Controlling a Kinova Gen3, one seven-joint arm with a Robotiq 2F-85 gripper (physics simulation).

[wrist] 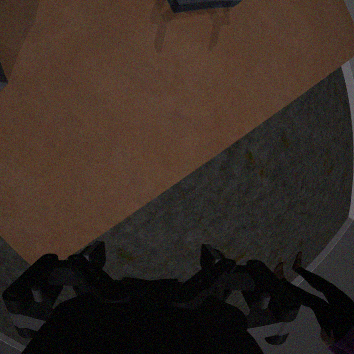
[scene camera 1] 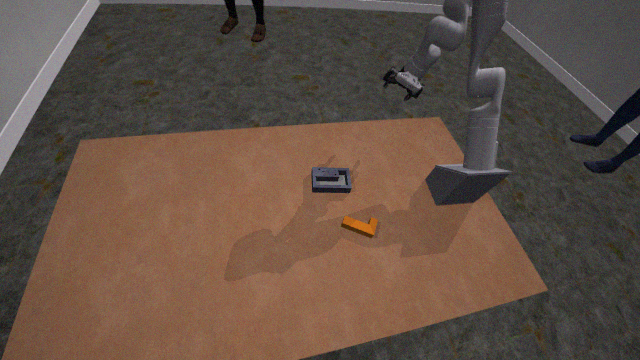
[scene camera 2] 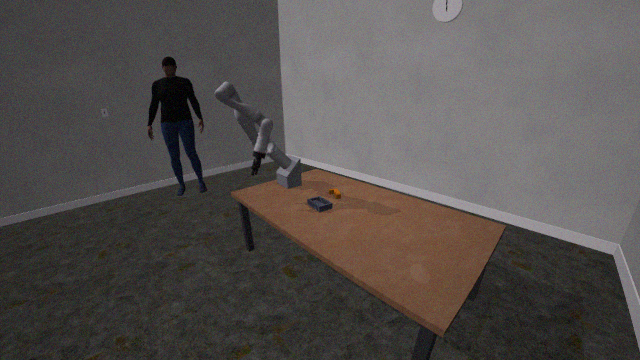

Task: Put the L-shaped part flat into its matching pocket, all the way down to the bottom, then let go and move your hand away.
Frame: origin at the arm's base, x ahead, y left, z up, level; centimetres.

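Seen in the pictures: gripper, fingertip midpoint: (wrist: 152, 253) (scene camera 1: 395, 93) (scene camera 2: 253, 175); arm's base at its link origin: (scene camera 1: 477, 168) (scene camera 2: 287, 164).
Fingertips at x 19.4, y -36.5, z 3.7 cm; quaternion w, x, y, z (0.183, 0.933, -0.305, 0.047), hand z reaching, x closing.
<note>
Offsets run from my fingertips to a thing's top centre. "*": to the spot under its first point. Level surfaces: height alone.
The orange L-shaped part @(dx +23.8, dy +44.8, dz -16.3 cm) (scene camera 1: 359, 227) (scene camera 2: 337, 194) lies on the table, apart from the holder and nearer the front in the scene camera 1 view. It does not show in the wrist view. The dark blue-grey holder @(dx +29.7, dy +26.7, dz -15.6 cm) (scene camera 1: 331, 189) (scene camera 2: 315, 205) (wrist: 206, 6) lies on the table behind the part in the scene camera 1 view. Its pocket @(* dx +25.1, dy +26.9, dz -18.8 cm) (scene camera 1: 342, 181) has a pale floor and holds no part. My gripper (scene camera 1: 396, 92) (scene camera 2: 255, 173) (wrist: 152, 253) is open and empty. It hangs high, away from both, out past the table's edge.
The wooden table @(dz -19.3 cm) (scene camera 1: 150, 300) (scene camera 2: 400, 260) (wrist: 125, 125) carries the arm's grey base (scene camera 1: 457, 187) (scene camera 2: 289, 177) to the right in the scene camera 1 view. A person (scene camera 2: 176, 102) stands on the floor beyond the table. The arm's shadow crosses the table top.
</note>
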